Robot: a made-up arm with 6 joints. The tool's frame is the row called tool.
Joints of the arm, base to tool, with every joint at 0 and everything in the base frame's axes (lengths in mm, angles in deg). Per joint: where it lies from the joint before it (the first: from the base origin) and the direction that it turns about. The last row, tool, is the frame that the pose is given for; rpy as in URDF.
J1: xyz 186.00 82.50 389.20 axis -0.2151 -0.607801 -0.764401
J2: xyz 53.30 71.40 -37.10 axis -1 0 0
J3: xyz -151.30 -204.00 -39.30 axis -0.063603 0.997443 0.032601
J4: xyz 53.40 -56.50 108.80 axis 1 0 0
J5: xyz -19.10 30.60 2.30 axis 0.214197 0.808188 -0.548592
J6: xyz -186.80 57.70 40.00 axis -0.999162 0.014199 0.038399
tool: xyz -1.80 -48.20 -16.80 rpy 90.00 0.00 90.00
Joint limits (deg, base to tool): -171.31..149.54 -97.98..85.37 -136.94..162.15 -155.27..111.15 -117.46..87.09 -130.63..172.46
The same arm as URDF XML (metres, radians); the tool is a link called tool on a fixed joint. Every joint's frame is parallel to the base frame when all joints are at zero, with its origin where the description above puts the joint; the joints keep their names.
<robot name="arm">
<joint name="tool_joint" type="fixed"><parent link="link6"/><child link="tool"/><origin xyz="-0.0018 -0.0482 -0.0168" rpy="1.5708 0.0000 1.5708"/></joint>
<joint name="J6" type="revolute"><parent link="link5"/><child link="link6"/><origin xyz="-0.1868 0.0577 0.0400"/><axis xyz="-0.999162 0.014199 0.038399"/><limit lower="-2.2799" upper="3.0100"/></joint>
<joint name="J5" type="revolute"><parent link="link4"/><child link="link5"/><origin xyz="-0.0191 0.0306 0.0023"/><axis xyz="0.214197 0.808188 -0.548592"/><limit lower="-2.0501" upper="1.5200"/></joint>
<joint name="J4" type="revolute"><parent link="link3"/><child link="link4"/><origin xyz="0.0534 -0.0565 0.1088"/><axis xyz="1 0 0"/><limit lower="-2.7100" upper="1.9399"/></joint>
<joint name="J3" type="revolute"><parent link="link2"/><child link="link3"/><origin xyz="-0.1513 -0.2040 -0.0393"/><axis xyz="-0.063603 0.997443 0.032601"/><limit lower="-2.3901" upper="2.8301"/></joint>
<joint name="J2" type="revolute"><parent link="link1"/><child link="link2"/><origin xyz="0.0533 0.0714 -0.0371"/><axis xyz="-1 0 0"/><limit lower="-1.7101" upper="1.4900"/></joint>
<joint name="J1" type="revolute"><parent link="base"/><child link="link1"/><origin xyz="0.1860 0.0825 0.3892"/><axis xyz="-0.2151 -0.607801 -0.764401"/><limit lower="-2.9899" upper="2.6100"/></joint>
<link name="base"/>
<link name="link1"/>
<link name="link2"/>
<link name="link3"/>
<link name="link4"/>
<link name="link5"/>
<link name="link6"/>
<link name="tool"/>
</robot>

